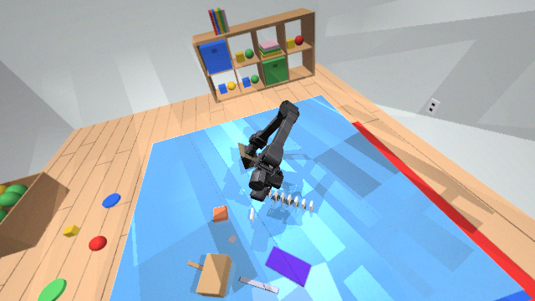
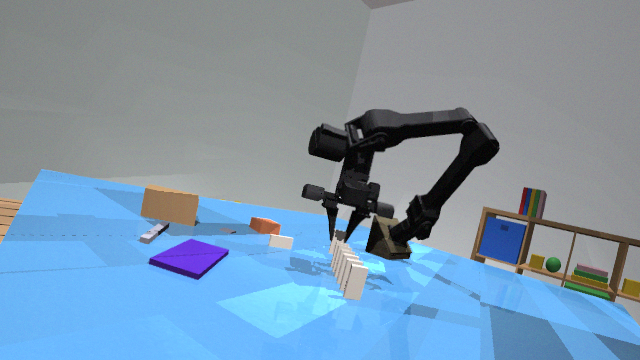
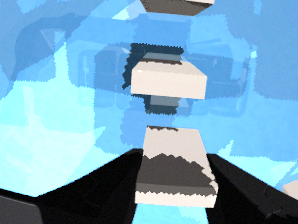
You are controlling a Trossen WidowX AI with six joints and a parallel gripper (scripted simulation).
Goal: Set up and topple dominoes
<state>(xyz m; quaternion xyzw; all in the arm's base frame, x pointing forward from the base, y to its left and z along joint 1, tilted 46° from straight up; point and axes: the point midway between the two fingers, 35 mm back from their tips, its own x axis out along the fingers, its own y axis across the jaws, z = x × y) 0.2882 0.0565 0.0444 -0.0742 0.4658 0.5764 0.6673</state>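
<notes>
The small grey tile is 16 cm ahead of my gripper tip, 19 cm to the right of it and 4 cm below it. The rest, counted from my gripper tip: orange block (4 cm ahead, 24 cm to the right, 3 cm below); grey bar (34 cm ahead, 9 cm to the right, 4 cm below); purple slab (30 cm ahead, 2 cm to the left, 4 cm below).
</notes>
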